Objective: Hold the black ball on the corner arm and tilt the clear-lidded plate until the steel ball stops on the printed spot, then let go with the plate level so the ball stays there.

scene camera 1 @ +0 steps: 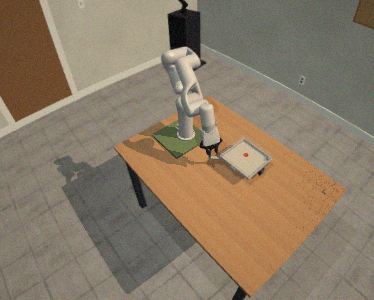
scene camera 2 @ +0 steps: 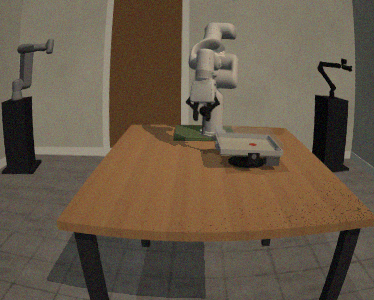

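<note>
The clear-lidded plate (scene camera 1: pixel 257 167) (scene camera 2: pixel 240 151) is a pale square tray with a grey rim, close to level; a slight tilt is hard to judge. Its red printed spot (scene camera 1: pixel 245 155) (scene camera 2: pixel 253 144) is near the middle. The steel ball cannot be made out in either view. The corner arm (scene camera 1: pixel 214 157) reaches from the plate's near-robot corner to below the fingers. My gripper (scene camera 1: pixel 213 152) (scene camera 2: pixel 201 114) points down beside that corner and is shut on the black ball (scene camera 2: pixel 204 110), which is mostly hidden by the dark fingers.
The plate stands on a dark round base (scene camera 2: pixel 239 161) on the wooden table (scene camera 1: pixel 215 210) (scene camera 2: pixel 165 200). The robot's foot stands on a green mat (scene camera 1: pixel 175 148) (scene camera 2: pixel 185 134) behind the gripper. The plate's raised rim is close to the fingers.
</note>
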